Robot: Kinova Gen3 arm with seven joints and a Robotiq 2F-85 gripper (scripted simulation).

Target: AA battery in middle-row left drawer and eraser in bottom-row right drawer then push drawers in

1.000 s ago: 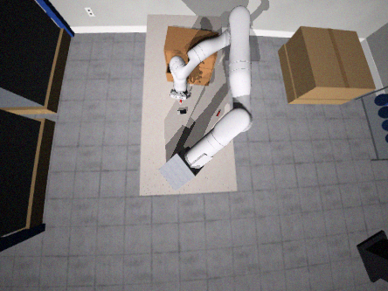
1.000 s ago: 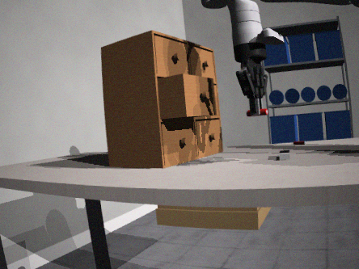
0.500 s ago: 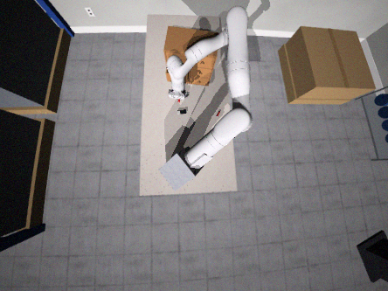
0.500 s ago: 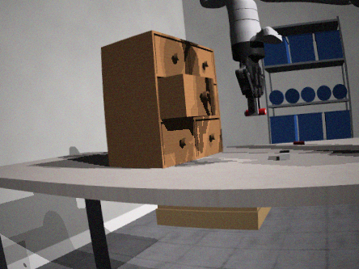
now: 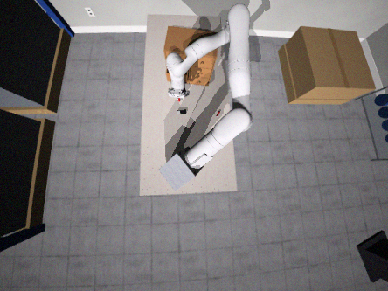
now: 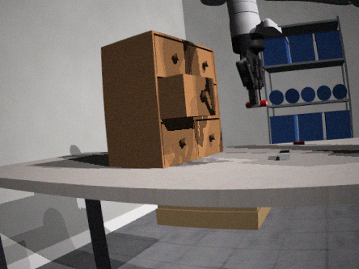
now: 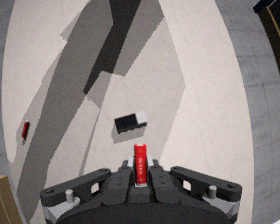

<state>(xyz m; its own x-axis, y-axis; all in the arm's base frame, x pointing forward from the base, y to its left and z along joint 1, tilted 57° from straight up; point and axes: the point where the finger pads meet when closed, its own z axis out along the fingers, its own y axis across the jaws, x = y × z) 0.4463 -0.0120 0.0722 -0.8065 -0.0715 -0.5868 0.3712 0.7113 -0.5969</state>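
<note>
My gripper is now 130 mm above the eraser, 60 mm past it and 10 mm to the right of it. From my hand the other things lie so: red AA battery (10 mm below).
</note>
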